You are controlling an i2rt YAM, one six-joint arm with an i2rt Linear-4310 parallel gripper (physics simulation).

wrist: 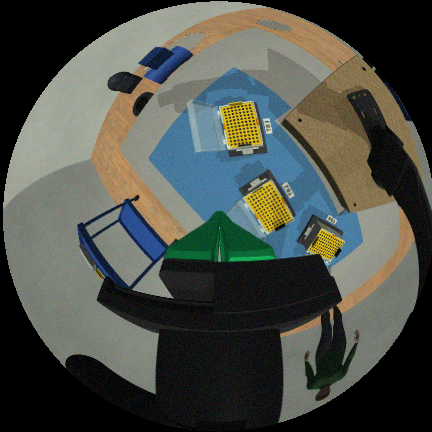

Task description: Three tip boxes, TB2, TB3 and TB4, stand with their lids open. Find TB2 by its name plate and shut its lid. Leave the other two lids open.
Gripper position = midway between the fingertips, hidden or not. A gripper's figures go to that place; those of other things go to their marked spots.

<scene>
My gripper (218, 216): 13 cm from the lens. A clear lid (204, 119): 34 cm from the lens. A clear lid (239, 213): 35 cm from the lens.
</scene>
